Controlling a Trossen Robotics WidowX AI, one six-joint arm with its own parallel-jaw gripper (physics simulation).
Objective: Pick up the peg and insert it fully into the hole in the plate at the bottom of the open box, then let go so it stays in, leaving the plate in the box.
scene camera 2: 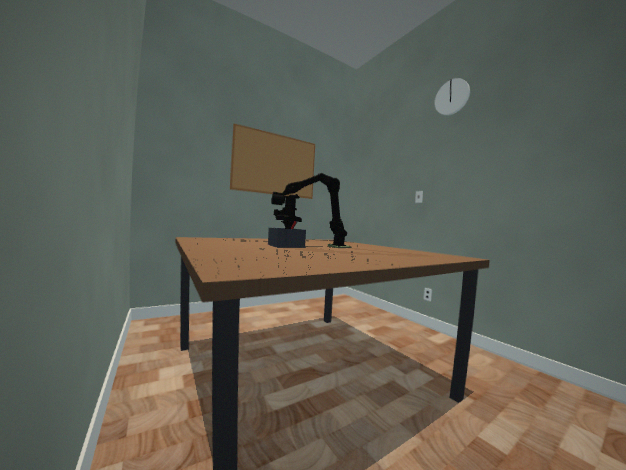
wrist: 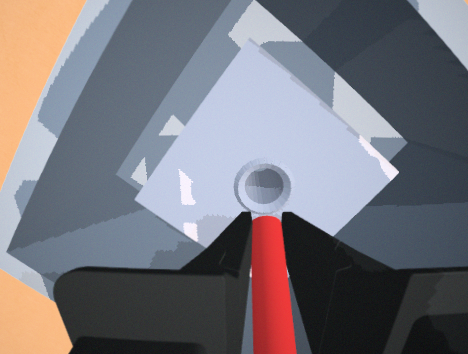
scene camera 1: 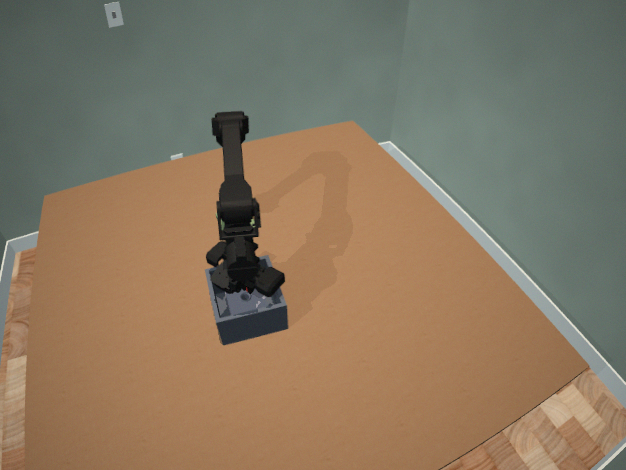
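Pixels of known places: gripper, fingertip midpoint: [wrist: 265,220] [scene camera 1: 248,291]; arm's base at its link origin: [scene camera 2: 338,245].
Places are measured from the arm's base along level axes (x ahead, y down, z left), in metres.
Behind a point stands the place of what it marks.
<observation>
The red peg [wrist: 272,290] @[x 0.297, y -0.087, z -0.097 m] [scene camera 2: 293,224] @[x 0.295, y -0.111, z -0.075 m] is held between the fingers of my gripper [wrist: 265,220] @[x 0.301, y -0.055, z -0.106 m], which is shut on it. In the wrist view the peg's end shows just below the round hole [wrist: 264,186], apart from it in the picture. The hole is in the pale square plate [wrist: 220,135] @[x 0.334, y -0.046, z -0.131 m] [scene camera 1: 237,305] @[x 0.318, y -0.045, z -0.145 m], which lies turned at the bottom of the open box [scene camera 1: 254,325] @[x 0.384, y -0.040, z -0.136 m] [scene camera 2: 286,238] @[x 0.357, y -0.036, z -0.048 m]. In the scene views my gripper is over the box, and its arm hides part of the box's inside. The peg's height above the plate is hard to tell.
The box's grey-blue walls stand around the plate. The box stands on the brown table top [scene camera 1: 404,328] @[x 0.562, y 0.012, z 0.174 m] [scene camera 2: 353,258] @[x 0.334, y 0.012, z 0.378 m]. The arm's base stands on the table to the right of the box in the scene camera 2 view. The arm's shadow falls across the table beside the box.
</observation>
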